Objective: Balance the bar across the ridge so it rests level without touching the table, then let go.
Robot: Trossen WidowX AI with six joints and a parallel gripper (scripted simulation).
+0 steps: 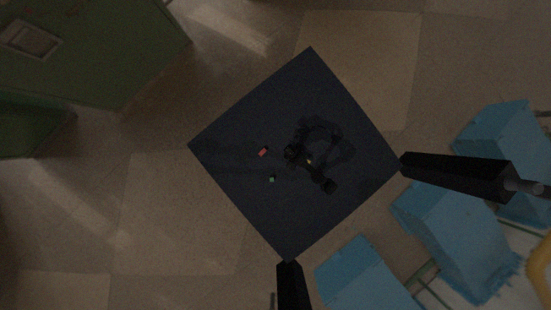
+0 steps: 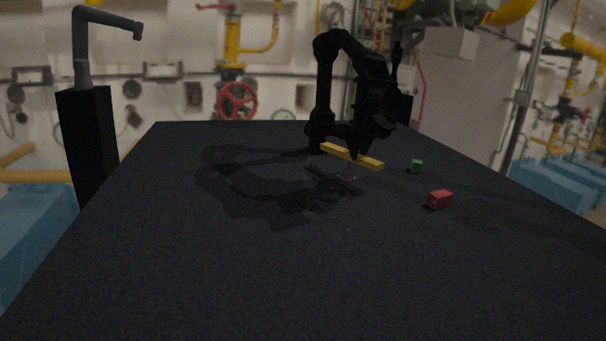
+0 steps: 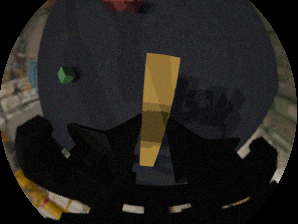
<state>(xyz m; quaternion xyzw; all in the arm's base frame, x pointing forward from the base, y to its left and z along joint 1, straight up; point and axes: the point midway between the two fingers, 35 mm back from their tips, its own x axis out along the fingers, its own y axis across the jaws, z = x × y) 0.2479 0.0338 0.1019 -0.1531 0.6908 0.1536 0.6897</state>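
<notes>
Now: gripper tip 3 cm past the bar and 1 cm to the left of it. From my gripper tip the other things lie so: red block (17 cm to the left, 17 cm ahead, 5 cm below); green block (25 cm to the left, 5 cm below, 4 cm behind).
</notes>
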